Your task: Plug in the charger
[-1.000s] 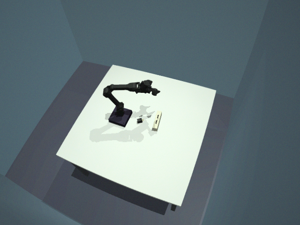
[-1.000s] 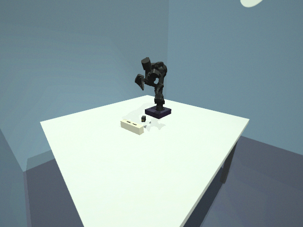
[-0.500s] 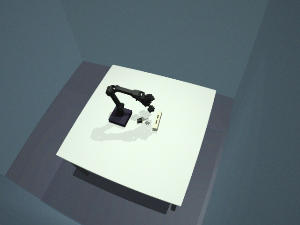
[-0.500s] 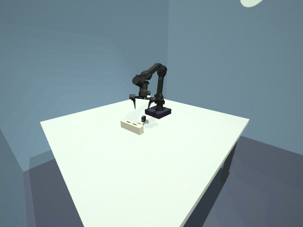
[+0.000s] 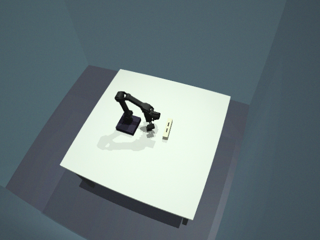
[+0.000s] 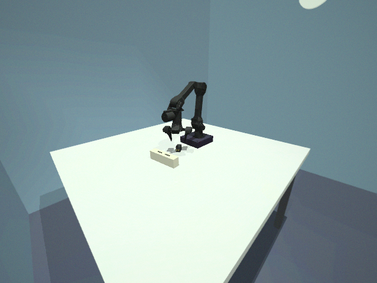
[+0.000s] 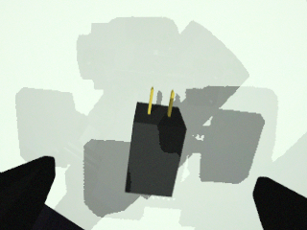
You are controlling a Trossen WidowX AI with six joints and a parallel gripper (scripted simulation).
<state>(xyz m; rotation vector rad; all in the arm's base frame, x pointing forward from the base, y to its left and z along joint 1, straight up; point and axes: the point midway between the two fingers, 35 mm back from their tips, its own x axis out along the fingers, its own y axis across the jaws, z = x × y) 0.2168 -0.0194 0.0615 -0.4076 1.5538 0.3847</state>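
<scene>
The two-prong charger is 60 mm below my gripper tip.
</scene>
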